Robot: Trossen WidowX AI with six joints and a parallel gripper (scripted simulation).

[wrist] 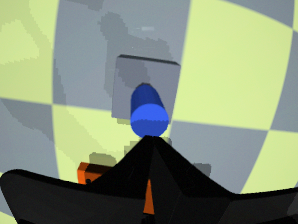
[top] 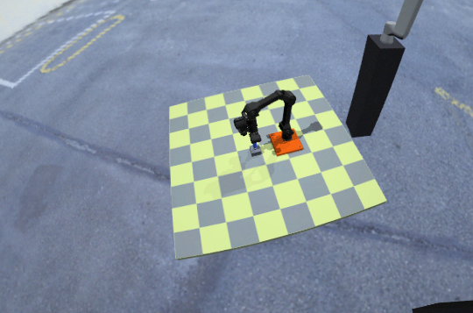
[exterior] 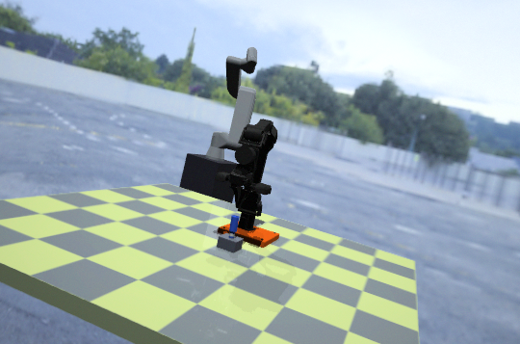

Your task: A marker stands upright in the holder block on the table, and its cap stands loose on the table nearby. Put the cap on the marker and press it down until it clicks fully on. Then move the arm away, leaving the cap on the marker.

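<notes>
The blue cap is 50 mm below my gripper tip. The rest, counted from my gripper tip: holder block 120 mm below.
</notes>
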